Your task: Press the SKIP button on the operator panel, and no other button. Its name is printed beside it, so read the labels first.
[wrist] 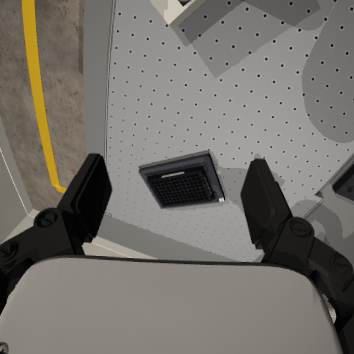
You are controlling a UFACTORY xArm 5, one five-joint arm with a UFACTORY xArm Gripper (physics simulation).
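Places are measured from the arm's base along level axes (x ahead, y left, z up), in centimetres.
Where they show: gripper, fingertip midpoint: (175, 173).
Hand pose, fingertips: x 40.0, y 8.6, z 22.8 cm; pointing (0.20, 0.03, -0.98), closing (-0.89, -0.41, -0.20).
Each offset is from my fingertips to the top centre of the thing. "spot": to the spot under its first point. Level surfaces: height alone.
My gripper (175, 173) is open, its two black fingers wide apart with nothing held between them. At the top edge of the view, a corner of a cream-coloured box @[spot: dz -18.5, dx +8.2, dy -5.6 cm] (171, 17) shows, with a small part of a dark round thing on it. I cannot tell whether this is the operator panel. No SKIP label, and no other button label, can be read in this view.
A dark tray-like device with a black grid face @[dz -21.1, dx -5.3, dy +21.4 cm] (182, 189) lies on the grey perforated table top @[dz -23.8 cm] (150, 100), seen between the fingers. Part of another dark object (345, 184) shows at the right edge. A yellow line (37, 95) runs along the floor at left.
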